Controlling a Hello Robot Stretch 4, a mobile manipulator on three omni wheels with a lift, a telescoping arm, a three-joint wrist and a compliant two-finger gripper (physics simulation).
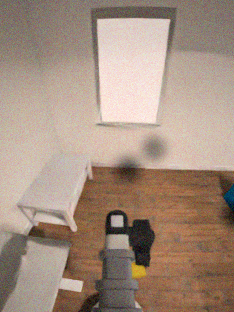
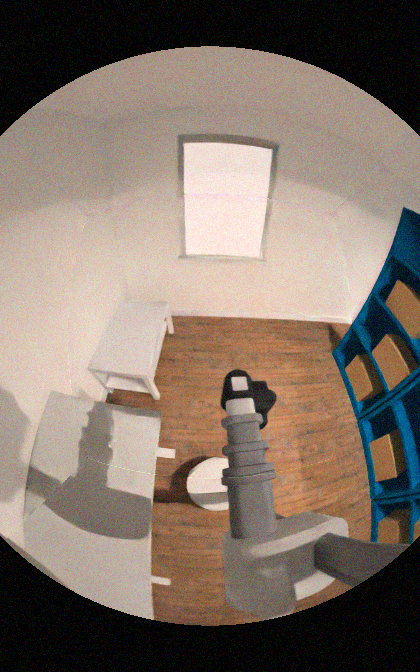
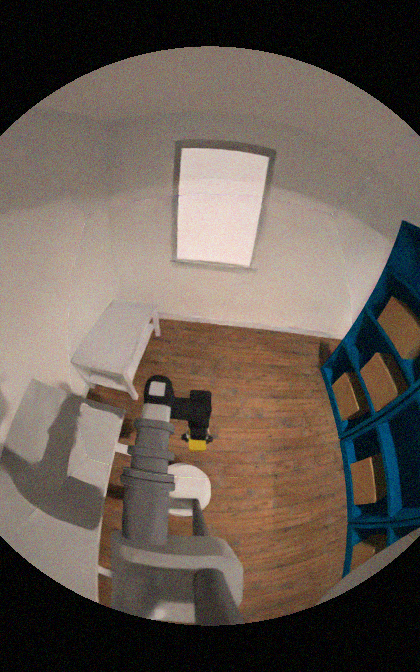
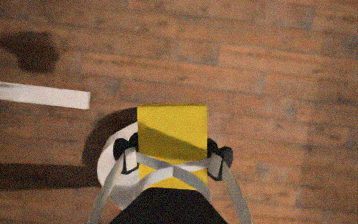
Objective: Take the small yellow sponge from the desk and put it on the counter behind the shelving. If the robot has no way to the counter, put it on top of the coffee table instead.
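Frame: origin at the robot's base, x ahead, y left, z up, level; metres.
Seen in the pictures: gripper, fingertip midpoint: [image 1: 135, 265] [image 4: 173, 148].
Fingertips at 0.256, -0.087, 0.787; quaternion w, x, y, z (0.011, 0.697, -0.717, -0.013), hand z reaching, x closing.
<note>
Offsets run from my fingertips to a thing's middle, as dx, dy, dz. "spot": to the spot under its first point. Level surfaces: height alone.
The small yellow sponge {+0.001, +0.000, +0.024} [image 1: 139, 271] [image 3: 197, 444] [image 4: 172, 125] is held between the fingertips of my gripper [image 3: 197, 438] [image 4: 173, 148], above the wooden floor. The gripper is shut on it, with one fingertip against each side. The pale desk {dz -0.094} [image 1: 40, 275] [image 2: 130, 435] [image 3: 95, 430] is at the lower left. A low white table {dz -0.364} [image 1: 57, 182] [image 2: 130, 335] [image 3: 115, 340], which looks like the coffee table, stands at the left beyond the desk. The blue shelving [image 1: 230, 196] [image 2: 407, 245] [image 3: 409, 255] stands on the right. I cannot make out the counter.
A round white stool or small table [image 2: 207, 482] [image 3: 192, 480] [image 4: 107, 167] stands on the floor near the desk, partly behind my arm. Brown boxes [image 2: 392, 360] [image 3: 380, 380] sit in the shelving. A bright window {spot: +1.642, -0.072, +0.697} [image 1: 130, 70] [image 2: 225, 200] [image 3: 220, 205] is in the far wall.
</note>
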